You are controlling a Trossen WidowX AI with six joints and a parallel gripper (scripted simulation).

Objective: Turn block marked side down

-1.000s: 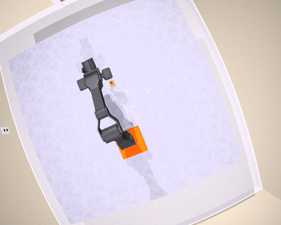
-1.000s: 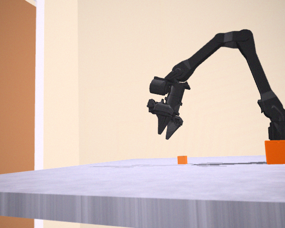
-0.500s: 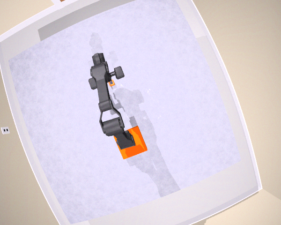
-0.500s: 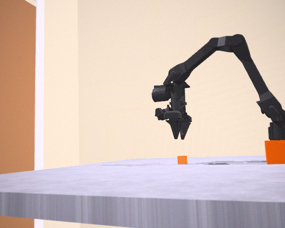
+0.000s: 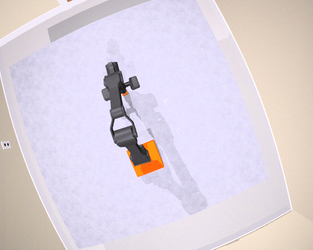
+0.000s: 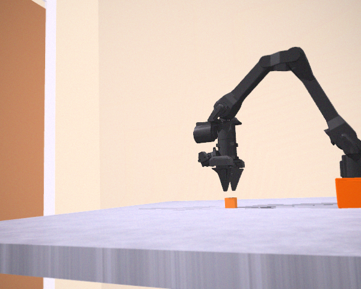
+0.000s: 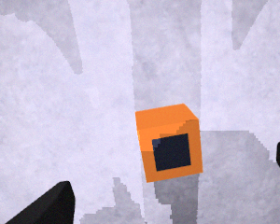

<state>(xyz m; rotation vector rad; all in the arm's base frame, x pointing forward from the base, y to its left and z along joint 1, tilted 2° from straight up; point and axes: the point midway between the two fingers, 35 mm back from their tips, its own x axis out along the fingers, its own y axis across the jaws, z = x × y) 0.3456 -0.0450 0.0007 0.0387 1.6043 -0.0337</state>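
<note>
Now: the orange block 3 cm below my gripper tip.
</note>
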